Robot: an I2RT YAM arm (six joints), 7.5 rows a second.
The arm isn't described. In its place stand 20 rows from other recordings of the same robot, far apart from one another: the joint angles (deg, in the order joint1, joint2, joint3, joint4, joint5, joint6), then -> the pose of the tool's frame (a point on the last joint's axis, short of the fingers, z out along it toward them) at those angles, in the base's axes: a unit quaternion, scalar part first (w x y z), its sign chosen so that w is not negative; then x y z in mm.
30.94 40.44 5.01 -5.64 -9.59 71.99 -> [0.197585 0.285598 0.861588 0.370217 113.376 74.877 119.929]
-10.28 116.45 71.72 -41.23 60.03 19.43 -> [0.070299 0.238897 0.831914 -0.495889 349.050 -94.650 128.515]
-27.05 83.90 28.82 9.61 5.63 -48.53 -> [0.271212 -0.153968 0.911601 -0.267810 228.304 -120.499 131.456]
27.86 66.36 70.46 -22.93 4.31 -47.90 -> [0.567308 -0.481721 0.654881 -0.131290 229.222 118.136 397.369]
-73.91 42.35 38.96 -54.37 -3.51 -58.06 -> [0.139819 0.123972 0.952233 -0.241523 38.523 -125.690 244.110]
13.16 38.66 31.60 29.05 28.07 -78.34 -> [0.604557 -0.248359 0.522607 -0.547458 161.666 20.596 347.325]
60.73 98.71 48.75 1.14 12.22 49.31 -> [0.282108 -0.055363 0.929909 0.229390 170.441 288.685 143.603]
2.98 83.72 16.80 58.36 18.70 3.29 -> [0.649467 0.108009 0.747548 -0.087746 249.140 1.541 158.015]
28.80 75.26 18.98 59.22 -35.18 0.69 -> [0.615380 -0.371983 0.583667 0.377184 201.925 134.416 203.628]
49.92 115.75 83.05 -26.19 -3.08 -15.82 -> [0.248693 -0.528720 0.804938 0.103351 275.317 330.153 175.625]
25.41 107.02 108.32 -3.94 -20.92 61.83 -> [0.401081 0.103144 0.714754 0.563579 399.195 203.710 426.541]
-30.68 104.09 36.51 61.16 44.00 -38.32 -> [0.351010 0.203028 0.706397 -0.580151 273.048 -190.750 154.824]
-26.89 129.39 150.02 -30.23 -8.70 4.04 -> [0.642321 0.155895 0.747076 -0.070702 451.355 -222.848 441.796]
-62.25 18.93 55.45 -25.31 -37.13 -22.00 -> [0.678874 -0.024014 0.649559 -0.341508 33.868 -18.220 413.069]
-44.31 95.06 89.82 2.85 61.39 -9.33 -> [0.364976 0.523524 0.485702 -0.597334 252.737 -290.398 410.049]
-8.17 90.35 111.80 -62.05 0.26 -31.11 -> [0.392863 -0.179732 0.890551 -0.142390 307.738 -44.344 451.610]
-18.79 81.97 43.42 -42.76 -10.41 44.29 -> [0.053625 0.513582 0.849917 0.104880 218.479 -67.539 161.392]
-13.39 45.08 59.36 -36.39 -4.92 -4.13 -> [0.556797 0.043013 0.828040 -0.049772 154.054 -33.534 377.814]
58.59 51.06 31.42 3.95 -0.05 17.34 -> [0.475951 -0.280991 0.745828 0.371826 109.678 179.672 263.365]
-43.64 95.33 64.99 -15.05 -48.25 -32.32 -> [0.505737 -0.071096 0.855551 0.084903 275.162 -225.699 234.829]
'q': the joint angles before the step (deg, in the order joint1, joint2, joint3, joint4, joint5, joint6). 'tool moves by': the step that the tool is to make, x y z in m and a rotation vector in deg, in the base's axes. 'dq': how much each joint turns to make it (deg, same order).
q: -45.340 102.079 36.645 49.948 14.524 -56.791
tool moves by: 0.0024 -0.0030 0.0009 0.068 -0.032 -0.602
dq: -0.012 0.463 1.005 -0.627 0.550 0.234
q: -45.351 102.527 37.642 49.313 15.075 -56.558
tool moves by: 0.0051 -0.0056 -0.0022 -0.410 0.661 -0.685
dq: 0.038 1.798 1.699 0.075 0.900 -0.556
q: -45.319 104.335 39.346 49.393 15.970 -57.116
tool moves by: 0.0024 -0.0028 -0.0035 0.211 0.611 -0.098
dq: -0.029 1.214 0.797 -0.089 0.145 -0.267
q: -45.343 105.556 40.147 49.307 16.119 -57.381
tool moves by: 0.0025 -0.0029 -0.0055 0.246 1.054 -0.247
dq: -0.004 1.575 0.808 -0.007 0.397 -0.504
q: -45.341 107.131 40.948 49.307 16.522 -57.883
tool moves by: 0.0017 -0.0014 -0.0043 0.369 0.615 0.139
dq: 0.031 1.072 0.451 -0.015 -0.050 -0.210
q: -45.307 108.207 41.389 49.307 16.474 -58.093
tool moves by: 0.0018 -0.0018 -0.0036 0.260 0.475 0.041
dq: 0.003 1.026 0.556 -0.002 0.011 -0.166
